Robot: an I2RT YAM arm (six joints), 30 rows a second.
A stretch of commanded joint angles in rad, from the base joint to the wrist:
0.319, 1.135, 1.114, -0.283, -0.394, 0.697
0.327, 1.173, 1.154, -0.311, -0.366, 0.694
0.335, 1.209, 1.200, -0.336, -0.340, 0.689
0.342, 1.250, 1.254, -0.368, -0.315, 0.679
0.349, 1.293, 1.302, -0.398, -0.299, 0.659
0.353, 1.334, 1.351, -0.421, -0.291, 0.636
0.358, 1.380, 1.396, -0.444, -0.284, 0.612
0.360, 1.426, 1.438, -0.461, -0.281, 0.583
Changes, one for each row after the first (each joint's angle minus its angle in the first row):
0.008, 0.038, 0.040, -0.028, 0.028, -0.003
0.016, 0.074, 0.086, -0.053, 0.054, -0.008
0.023, 0.115, 0.140, -0.085, 0.079, -0.018
0.030, 0.158, 0.188, -0.115, 0.095, -0.038
0.034, 0.199, 0.237, -0.138, 0.103, -0.061
0.039, 0.245, 0.282, -0.161, 0.110, -0.085
0.041, 0.291, 0.324, -0.178, 0.113, -0.114

